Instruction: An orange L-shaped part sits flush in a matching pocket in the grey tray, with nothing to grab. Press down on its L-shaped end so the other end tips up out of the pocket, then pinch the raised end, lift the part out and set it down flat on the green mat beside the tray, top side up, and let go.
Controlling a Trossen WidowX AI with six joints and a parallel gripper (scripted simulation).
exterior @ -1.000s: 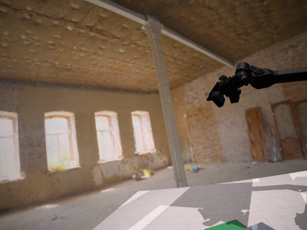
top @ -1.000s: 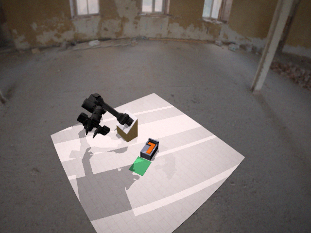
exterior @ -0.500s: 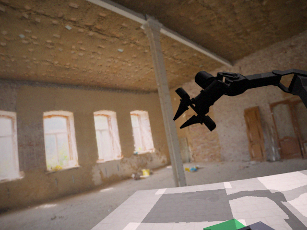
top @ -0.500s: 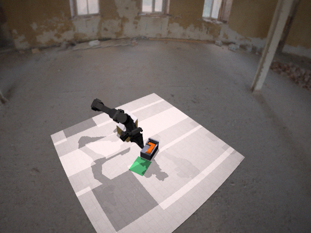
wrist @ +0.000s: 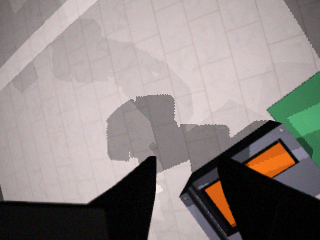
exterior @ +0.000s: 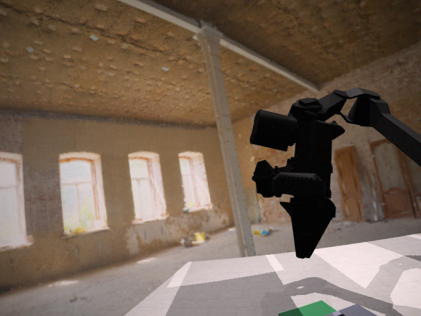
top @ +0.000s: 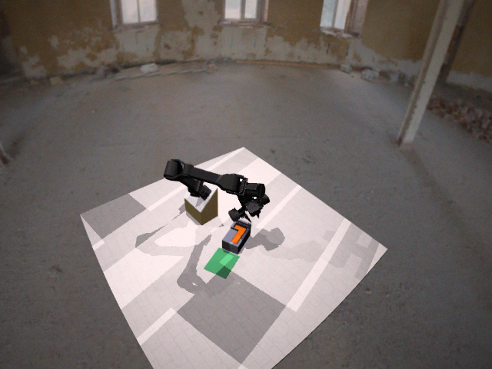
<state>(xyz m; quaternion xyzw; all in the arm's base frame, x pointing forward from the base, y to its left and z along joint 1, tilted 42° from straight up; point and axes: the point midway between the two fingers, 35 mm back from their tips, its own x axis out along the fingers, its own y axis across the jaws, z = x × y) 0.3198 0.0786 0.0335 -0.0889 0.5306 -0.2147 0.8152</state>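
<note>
Now: gripper tip 90 mm past the orange L-shaped part, 20 mm to the left of it and 160 mm above it. Round my gripper tip: green mat: 20 mm behind, 180 mm to the right, 220 mm below.
</note>
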